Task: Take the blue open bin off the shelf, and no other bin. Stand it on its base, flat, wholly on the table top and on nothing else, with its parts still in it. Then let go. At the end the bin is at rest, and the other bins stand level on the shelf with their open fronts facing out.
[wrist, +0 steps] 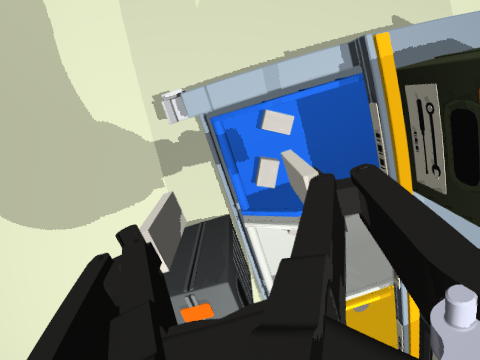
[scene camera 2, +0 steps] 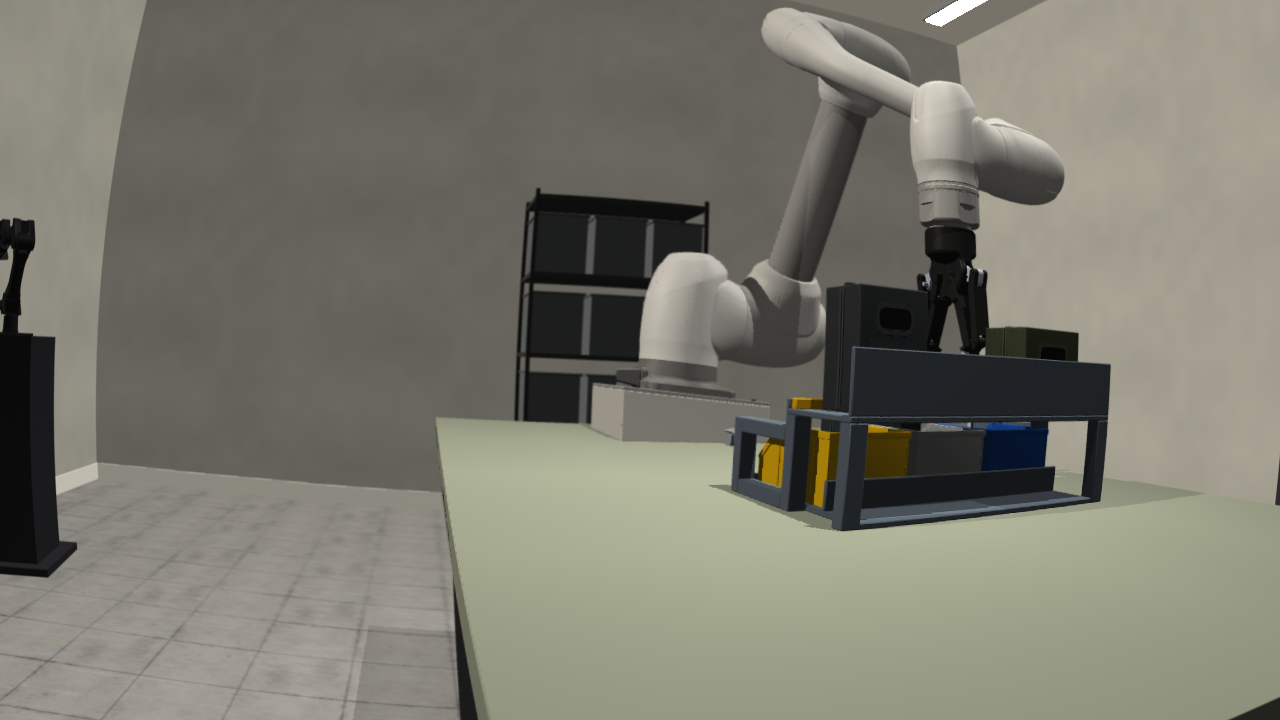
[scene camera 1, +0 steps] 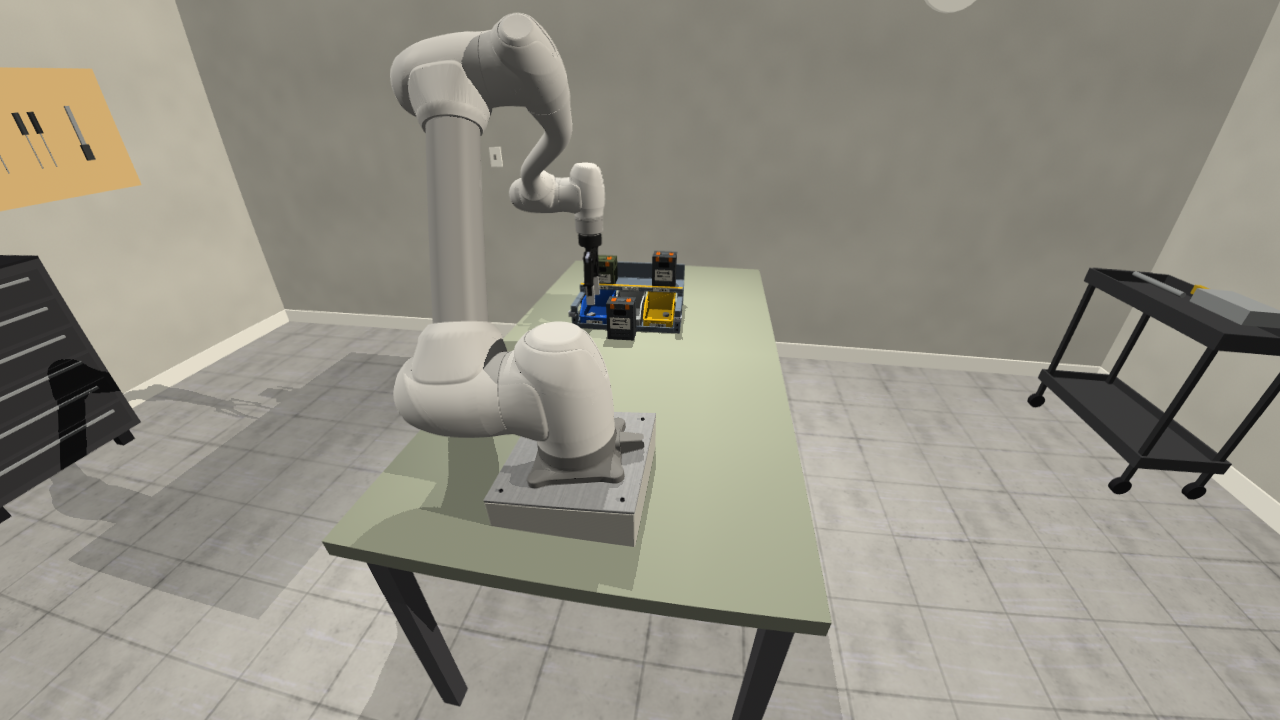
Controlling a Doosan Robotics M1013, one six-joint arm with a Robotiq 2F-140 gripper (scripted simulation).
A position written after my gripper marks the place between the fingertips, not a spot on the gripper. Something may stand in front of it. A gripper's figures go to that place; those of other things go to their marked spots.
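Scene:
Here is my gripper (wrist: 231, 188), 0.20 m from the lens. A blue open bin (wrist: 332, 130) is 0.31 m from the lens, a grey bin (wrist: 367, 269) is 0.34 m from the lens, and a yellow bin (wrist: 378, 321) is 0.44 m from the lens. As for the marked spots on the grey bin and the yellow bin, they are 0.11 m apart.

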